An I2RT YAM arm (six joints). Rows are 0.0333 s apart.
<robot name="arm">
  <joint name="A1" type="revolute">
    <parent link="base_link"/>
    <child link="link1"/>
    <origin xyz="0 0 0.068" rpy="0 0 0"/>
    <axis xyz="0 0 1"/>
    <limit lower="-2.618" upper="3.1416"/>
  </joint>
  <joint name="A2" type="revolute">
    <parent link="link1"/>
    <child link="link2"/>
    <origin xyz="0.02 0.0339 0.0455" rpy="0 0 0"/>
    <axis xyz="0 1 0"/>
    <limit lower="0" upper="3.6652"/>
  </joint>
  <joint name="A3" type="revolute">
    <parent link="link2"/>
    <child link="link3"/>
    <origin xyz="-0.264 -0.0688 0" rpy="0 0 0"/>
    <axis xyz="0 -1 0"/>
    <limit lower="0" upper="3.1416"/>
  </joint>
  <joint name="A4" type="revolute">
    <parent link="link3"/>
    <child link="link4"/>
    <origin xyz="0.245 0.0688 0.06" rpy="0 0 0"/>
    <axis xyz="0 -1 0"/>
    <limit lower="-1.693" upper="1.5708"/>
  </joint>
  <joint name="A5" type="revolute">
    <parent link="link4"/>
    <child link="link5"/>
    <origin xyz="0.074 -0.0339 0.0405" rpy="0 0 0"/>
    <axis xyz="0 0 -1"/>
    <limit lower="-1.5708" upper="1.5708"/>
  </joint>
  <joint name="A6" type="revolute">
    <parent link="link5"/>
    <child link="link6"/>
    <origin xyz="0.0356 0 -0.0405" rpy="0 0 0"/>
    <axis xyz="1 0 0"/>
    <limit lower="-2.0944" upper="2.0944"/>
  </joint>
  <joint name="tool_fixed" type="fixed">
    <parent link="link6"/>
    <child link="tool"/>
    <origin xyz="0 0 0" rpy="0 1.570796 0"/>
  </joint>
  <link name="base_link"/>
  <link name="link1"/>
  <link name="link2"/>
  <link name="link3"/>
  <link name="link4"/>
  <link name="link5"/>
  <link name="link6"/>
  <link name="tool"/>
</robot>
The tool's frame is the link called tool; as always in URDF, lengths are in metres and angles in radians.
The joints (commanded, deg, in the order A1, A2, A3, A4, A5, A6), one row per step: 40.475 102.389 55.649 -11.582 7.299 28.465; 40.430 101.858 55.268 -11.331 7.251 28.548; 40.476 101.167 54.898 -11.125 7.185 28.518; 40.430 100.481 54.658 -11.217 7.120 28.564; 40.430 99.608 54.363 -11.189 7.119 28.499; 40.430 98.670 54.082 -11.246 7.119 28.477; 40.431 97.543 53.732 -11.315 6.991 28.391; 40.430 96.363 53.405 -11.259 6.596 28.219; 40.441 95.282 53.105 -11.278 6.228 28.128; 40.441 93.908 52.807 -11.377 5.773 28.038; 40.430 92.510 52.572 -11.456 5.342 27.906; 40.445 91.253 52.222 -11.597 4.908 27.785; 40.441 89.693 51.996 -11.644 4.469 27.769; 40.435 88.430 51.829 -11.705 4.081 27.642; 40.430 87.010 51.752 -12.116 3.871 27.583; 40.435 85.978 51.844 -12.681 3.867 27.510; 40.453 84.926 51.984 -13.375 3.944 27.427; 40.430 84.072 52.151 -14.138 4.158 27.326; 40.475 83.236 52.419 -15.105 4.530 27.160; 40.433 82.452 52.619 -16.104 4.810 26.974
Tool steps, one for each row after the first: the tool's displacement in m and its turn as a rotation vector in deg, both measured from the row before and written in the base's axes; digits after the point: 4 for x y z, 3 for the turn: -0.0009 -0.0011 0.0015 0.331 -0.258 -0.090; -0.0013 -0.0007 0.0024 0.370 -0.372 0.106; -0.0010 -0.0011 0.0026 0.294 -0.222 -0.049; -0.0013 -0.0011 0.0035 0.361 -0.478 0.054; -0.0014 -0.0012 0.0038 0.378 -0.463 0.018; -0.0018 -0.0014 0.0044 0.496 -0.494 0.144; -0.0018 -0.0012 0.0049 0.746 -0.531 0.367; -0.0018 -0.0011 0.0044 0.673 -0.414 0.301; -0.0022 -0.0015 0.0058 0.863 -0.536 0.345; -0.0020 -0.0015 0.0062 0.891 -0.648 0.358; -0.0024 -0.0016 0.0047 0.689 -0.405 0.382; -0.0023 -0.0017 0.0070 1.082 -0.767 0.290; -0.0020 -0.0014 0.0056 0.824 -0.645 0.345; -0.0023 -0.0019 0.0064 0.690 -0.631 0.180; -0.0017 -0.0014 0.0051 0.324 -0.452 0.061; -0.0018 -0.0015 0.0052 0.234 -0.448 0.025; -0.0015 -0.0016 0.0042 -0.008 -0.336 -0.098; -0.0017 -0.0014 0.0044 -0.210 -0.343 -0.094; -0.0016 -0.0018 0.0037 -0.271 -0.191 -0.104
